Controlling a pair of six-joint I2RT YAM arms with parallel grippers.
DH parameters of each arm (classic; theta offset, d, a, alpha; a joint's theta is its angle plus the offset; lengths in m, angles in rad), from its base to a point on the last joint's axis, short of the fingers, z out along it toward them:
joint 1: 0 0.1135 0.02 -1.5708
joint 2: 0 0 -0.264 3.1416
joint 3: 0.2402 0 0.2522 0
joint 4: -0.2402 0 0.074 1.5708
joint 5: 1.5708 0 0 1.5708
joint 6: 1.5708 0.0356 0 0
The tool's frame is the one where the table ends.
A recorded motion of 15 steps. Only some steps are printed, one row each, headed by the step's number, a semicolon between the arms.
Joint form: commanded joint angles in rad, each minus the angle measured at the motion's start. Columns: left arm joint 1, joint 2, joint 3, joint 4, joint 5, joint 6; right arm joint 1, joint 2, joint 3, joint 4, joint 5, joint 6.
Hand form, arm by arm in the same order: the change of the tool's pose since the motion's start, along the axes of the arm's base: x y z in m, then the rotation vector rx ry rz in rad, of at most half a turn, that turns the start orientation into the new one. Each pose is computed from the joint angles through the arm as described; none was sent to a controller.
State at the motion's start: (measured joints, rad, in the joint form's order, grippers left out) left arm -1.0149 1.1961 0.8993 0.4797 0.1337 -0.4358; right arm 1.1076 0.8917 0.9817 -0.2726 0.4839 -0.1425
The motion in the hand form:
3: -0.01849 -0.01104 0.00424 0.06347 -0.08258 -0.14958; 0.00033 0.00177 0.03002 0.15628 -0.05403 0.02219
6: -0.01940 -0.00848 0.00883 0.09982 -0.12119 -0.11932; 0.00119 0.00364 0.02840 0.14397 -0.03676 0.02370
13: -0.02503 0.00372 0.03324 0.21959 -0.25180 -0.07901; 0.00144 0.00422 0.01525 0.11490 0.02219 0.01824
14: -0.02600 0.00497 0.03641 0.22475 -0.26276 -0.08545; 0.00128 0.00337 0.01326 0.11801 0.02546 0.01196
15: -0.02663 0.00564 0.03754 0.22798 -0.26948 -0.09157; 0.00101 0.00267 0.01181 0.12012 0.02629 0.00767
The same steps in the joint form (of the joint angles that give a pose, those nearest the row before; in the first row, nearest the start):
3: -0.0635 0.0021 0.0314 -0.0592 0.1023 0.0888; -0.0017 0.0177 0.0640 0.1080 -0.0260 0.0213
6: -0.0650 -0.0113 0.0503 -0.1127 0.0782 0.1465; -0.0018 0.0267 0.0705 0.0870 -0.0290 0.0318
13: -0.0650 -0.0585 0.1488 -0.3253 0.0555 0.3276; -0.0019 0.0236 0.0460 0.0364 -0.0308 0.0755
14: -0.0650 -0.0623 0.1604 -0.3430 0.0631 0.3392; -0.0023 0.0184 0.0366 0.0390 -0.0257 0.0814
15: -0.0650 -0.0647 0.1644 -0.3512 0.0699 0.3462; -0.0019 0.0139 0.0290 0.0422 -0.0214 0.0841

